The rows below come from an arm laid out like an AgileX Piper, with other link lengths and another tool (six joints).
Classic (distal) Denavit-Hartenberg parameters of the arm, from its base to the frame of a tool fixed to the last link. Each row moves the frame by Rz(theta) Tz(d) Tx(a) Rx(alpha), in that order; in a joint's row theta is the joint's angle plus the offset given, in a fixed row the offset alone. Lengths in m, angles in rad.
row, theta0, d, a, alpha
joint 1, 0, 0.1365, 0, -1.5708
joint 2, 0.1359, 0, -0.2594, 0
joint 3, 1.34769, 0, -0.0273, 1.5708
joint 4, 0, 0.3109, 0, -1.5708
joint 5, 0, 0, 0, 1.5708
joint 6, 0.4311, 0.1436, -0.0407, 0.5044
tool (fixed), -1.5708, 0, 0, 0
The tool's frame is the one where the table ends.
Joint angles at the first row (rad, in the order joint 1, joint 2, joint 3, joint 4, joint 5, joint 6):
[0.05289 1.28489 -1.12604 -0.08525 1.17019 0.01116]
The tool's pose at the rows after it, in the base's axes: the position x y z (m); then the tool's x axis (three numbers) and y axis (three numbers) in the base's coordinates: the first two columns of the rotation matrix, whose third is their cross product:
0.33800 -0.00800 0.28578 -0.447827 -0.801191 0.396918 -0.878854 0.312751 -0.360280
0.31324 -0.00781 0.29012 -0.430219 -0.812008 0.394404 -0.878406 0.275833 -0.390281
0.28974 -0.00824 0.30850 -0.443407 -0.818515 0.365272 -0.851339 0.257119 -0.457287
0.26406 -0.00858 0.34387 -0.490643 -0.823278 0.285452 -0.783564 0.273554 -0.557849
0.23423 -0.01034 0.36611 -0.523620 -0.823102 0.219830 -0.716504 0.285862 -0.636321
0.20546 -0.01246 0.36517 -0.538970 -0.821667 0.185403 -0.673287 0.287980 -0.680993
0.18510 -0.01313 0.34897 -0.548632 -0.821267 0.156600 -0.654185 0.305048 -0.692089
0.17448 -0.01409 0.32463 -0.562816 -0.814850 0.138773 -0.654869 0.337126 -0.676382
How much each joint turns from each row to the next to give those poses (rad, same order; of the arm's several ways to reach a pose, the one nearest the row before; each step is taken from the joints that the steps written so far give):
[0.00002 -0.08682 0.05105 -0.00001 0.00001 -0.04078]
[-0.00001 -0.11431 0.08222 0.00000 -0.00003 -0.03938]
[-0.00003 -0.12426 0.04703 0.00002 0.00002 -0.02128]
[-0.00001 -0.13413 0.00344 0.01170 0.00000 0.00868]
[0.00000 -0.13841 0.02934 0.00133 0.00000 0.00870]
[-0.00002 -0.14368 0.07952 -0.00456 -0.00001 0.00169]
[-0.00003 -0.12334 0.09830 0.00807 0.00002 0.01368]
[-0.00074 -0.08734 0.09762 0.00770 0.00001 0.03070]

